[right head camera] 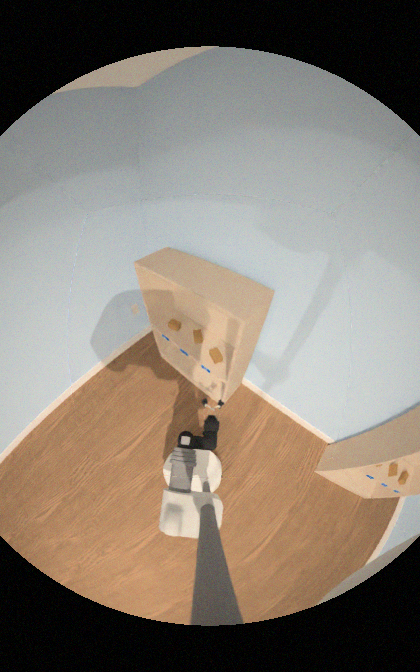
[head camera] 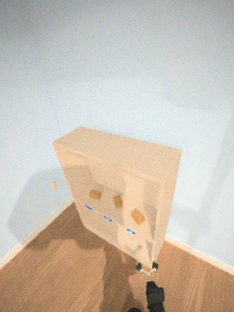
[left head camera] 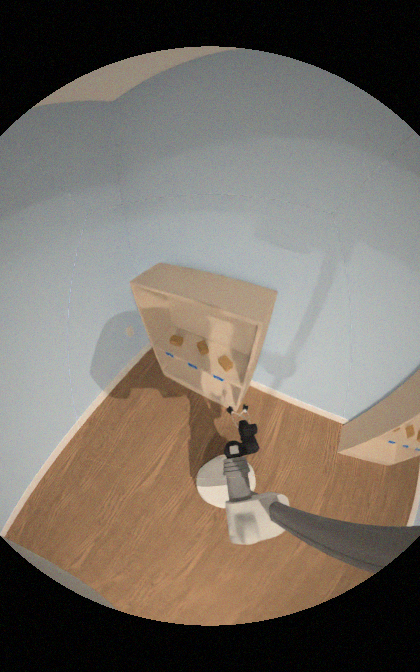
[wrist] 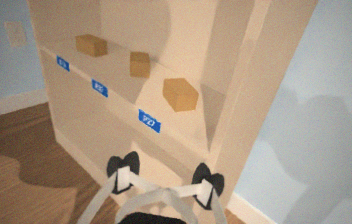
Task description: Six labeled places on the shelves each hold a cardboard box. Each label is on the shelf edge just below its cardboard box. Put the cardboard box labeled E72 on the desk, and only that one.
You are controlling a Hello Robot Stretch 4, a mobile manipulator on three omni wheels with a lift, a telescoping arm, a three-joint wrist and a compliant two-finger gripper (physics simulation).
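Three cardboard boxes stand on the near shelf unit's shelf: a left box point(wrist: 91, 45) point(head camera: 95, 195) point(left head camera: 176, 340) point(right head camera: 174, 325), a middle box point(wrist: 140, 64) point(head camera: 118, 202) point(left head camera: 202, 347) point(right head camera: 198, 336) and a right box point(wrist: 180, 95) point(head camera: 138, 216) point(left head camera: 226, 362) point(right head camera: 216, 355). In the wrist view, the right label point(wrist: 149, 121) looks like P27. The middle label point(wrist: 99, 88) and left label point(wrist: 62, 63) are too blurred to read surely. My gripper point(wrist: 166, 170) point(head camera: 148, 267) point(left head camera: 237, 409) point(right head camera: 213, 403) is open and empty, in front of the unit's right part, apart from the boxes. I cannot make out the desk.
The near shelf unit point(head camera: 117, 147) point(left head camera: 205, 287) point(right head camera: 205, 275) stands against the blue wall. A second shelf unit point(left head camera: 382, 420) point(right head camera: 370, 442) stands at the right, with more boxes and blue labels. A wall outlet point(wrist: 15, 34) is left of the near unit.
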